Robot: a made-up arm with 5 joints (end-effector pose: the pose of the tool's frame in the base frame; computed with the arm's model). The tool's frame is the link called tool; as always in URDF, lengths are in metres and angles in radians. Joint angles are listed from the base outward.
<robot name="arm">
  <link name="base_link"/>
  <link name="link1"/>
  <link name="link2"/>
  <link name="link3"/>
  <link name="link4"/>
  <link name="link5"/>
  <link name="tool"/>
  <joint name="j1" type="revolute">
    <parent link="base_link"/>
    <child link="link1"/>
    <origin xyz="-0.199 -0.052 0.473" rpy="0 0 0"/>
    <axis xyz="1 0 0"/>
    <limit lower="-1.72" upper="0.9" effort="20" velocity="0.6"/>
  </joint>
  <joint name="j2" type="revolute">
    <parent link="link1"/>
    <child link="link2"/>
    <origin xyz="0.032 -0.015 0.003" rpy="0 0 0"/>
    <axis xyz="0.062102 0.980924 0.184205"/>
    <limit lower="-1.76" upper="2.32" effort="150" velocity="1.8"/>
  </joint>
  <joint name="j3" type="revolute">
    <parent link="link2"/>
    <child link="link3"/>
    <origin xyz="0.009 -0.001 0.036" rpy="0 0 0"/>
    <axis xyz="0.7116 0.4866 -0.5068"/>
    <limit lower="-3.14" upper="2.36" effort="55" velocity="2"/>
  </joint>
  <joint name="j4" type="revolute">
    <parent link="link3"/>
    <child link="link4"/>
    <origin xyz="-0.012 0.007 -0.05" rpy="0 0 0"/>
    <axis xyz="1 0 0"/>
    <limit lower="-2.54" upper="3.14" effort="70" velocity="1.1"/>
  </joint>
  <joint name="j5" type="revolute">
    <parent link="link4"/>
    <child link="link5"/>
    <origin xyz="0.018 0.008 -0.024" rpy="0 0 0"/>
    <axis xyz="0 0 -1"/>
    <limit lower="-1.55" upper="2.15" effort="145" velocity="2.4"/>
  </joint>
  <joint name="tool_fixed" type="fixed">
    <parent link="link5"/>
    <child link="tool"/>
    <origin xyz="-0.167 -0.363 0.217" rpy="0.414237 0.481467 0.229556"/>
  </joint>
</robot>
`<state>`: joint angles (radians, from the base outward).
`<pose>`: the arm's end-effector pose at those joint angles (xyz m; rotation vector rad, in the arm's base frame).
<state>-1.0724 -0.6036 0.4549 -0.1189 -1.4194</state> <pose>0.0296 -0.0114 0.8668 -0.9969 0.8604 1.0193</pose>
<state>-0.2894 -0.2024 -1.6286 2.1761 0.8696</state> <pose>-0.1429 -0.4911 0.6601 0.5622 0.9825 0.2815</pose>
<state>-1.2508 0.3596 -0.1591 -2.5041 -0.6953</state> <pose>-0.1091 0.0821 0.0735 2.2797 -0.8477 0.7487</pose>
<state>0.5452 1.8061 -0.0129 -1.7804 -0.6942</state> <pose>0.0814 0.2744 0.5692 -1.1585 1.3883 2.1880</pose>
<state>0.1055 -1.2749 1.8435 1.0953 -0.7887</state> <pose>0.0413 0.2115 0.2106 2.2902 -1.3954 1.0603</pose>
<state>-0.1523 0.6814 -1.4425 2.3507 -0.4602</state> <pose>-0.0302 -0.2496 0.0644 1.7163 1.2196 1.3609</pose>
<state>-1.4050 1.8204 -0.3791 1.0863 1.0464</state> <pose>-0.0212 0.1351 0.8416 0.0006 0.9217 -2.3957</pose>
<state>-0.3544 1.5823 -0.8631 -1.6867 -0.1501</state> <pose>-0.1159 0.2325 0.7416 -1.8228 0.8847 1.2101</pose>
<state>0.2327 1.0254 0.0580 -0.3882 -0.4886</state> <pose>0.1433 -0.3526 0.4956 0.3106 1.6014 0.9062</pose>
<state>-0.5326 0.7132 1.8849 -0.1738 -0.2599</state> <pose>-0.4102 -0.1872 0.7643 1.3404 1.2327 -1.2559</pose>
